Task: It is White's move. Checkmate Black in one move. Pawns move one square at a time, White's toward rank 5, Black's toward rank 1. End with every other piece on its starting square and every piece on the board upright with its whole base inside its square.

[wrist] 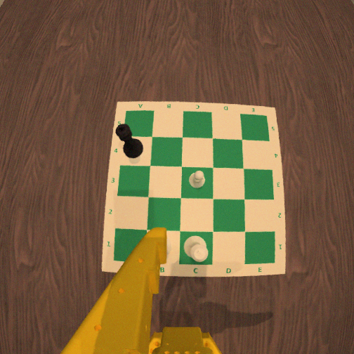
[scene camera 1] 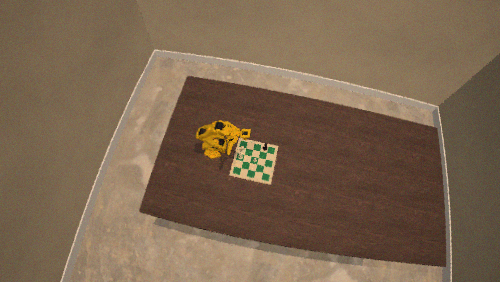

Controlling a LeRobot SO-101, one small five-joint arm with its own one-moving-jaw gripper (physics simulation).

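Where they show: hand, its tool point: [scene camera 1: 245, 140]; arm's base, origin of its link: [scene camera 1: 217, 150].
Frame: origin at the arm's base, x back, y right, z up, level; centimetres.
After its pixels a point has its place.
The black piece [scene camera 1: 265, 146] {z 5.0, x -24.9, y -5.5 cm} [wrist: 133, 148] stands upright on A4. The small white pawn [scene camera 1: 254, 160] {z 1.6, x -20.7, y 2.1 cm} [wrist: 198, 178] stands on C3. A larger white piece [scene camera 1: 240, 156] {z 2.7, x -13.1, y 1.8 cm} [wrist: 195, 248] stands on C1; its type is hard to tell. Another white piece [scene camera 1: 240, 149] {z 1.2, x -12.1, y -2.6 cm} [wrist: 168, 246] is on B1, mostly hidden behind the jaw in the wrist view. My yellow gripper [scene camera 1: 231, 148] [wrist: 161, 237] is fully open and empty. One notched jaw shows in the wrist view, its tip drawn over the A1–B1 edge. The tip's height above the board is hard to tell.
The green and cream board [scene camera 1: 235, 175] {z 0.6, x -12.6, y 11.9 cm} [wrist: 280, 200] lies flat on the dark wood table [scene camera 1: 350, 175] {z 0.0, x -74.0, y -0.5 cm} [wrist: 315, 75]. The arm stands at the board's rank 1 side. Shadows fall on the table near the lower edge of the wrist view.
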